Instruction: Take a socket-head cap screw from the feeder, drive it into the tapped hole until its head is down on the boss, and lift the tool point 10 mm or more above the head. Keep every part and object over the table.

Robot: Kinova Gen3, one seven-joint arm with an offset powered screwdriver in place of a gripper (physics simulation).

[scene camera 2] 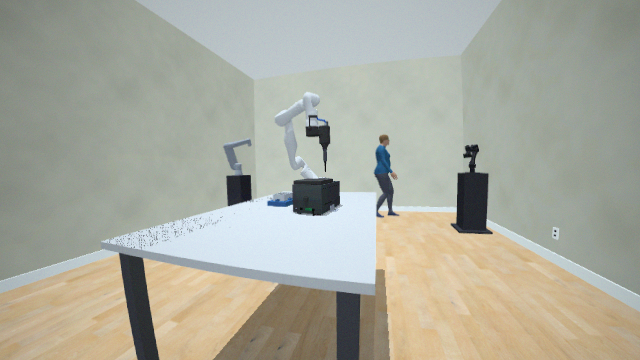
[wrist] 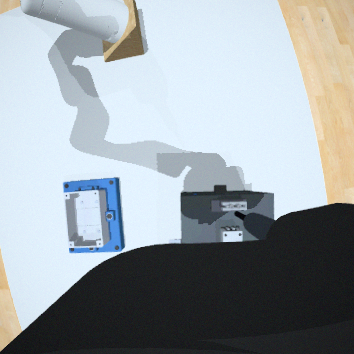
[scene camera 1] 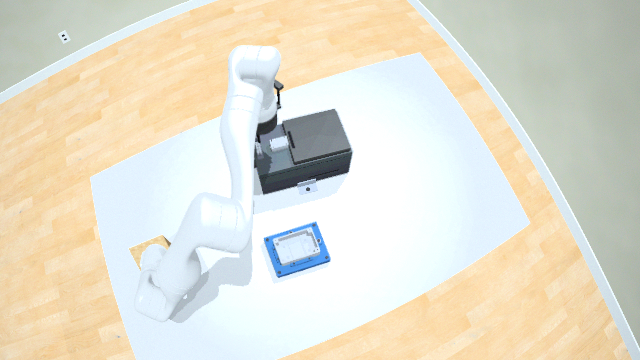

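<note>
I can see a blue fixture plate (scene camera 1: 318,260), and with it a dark screw feeder (scene camera 1: 277,162). Scene camera 2 gives me the feeder (scene camera 2: 318,196). In the wrist view I find both the plate (wrist: 112,193) and the feeder (wrist: 198,224).
</note>
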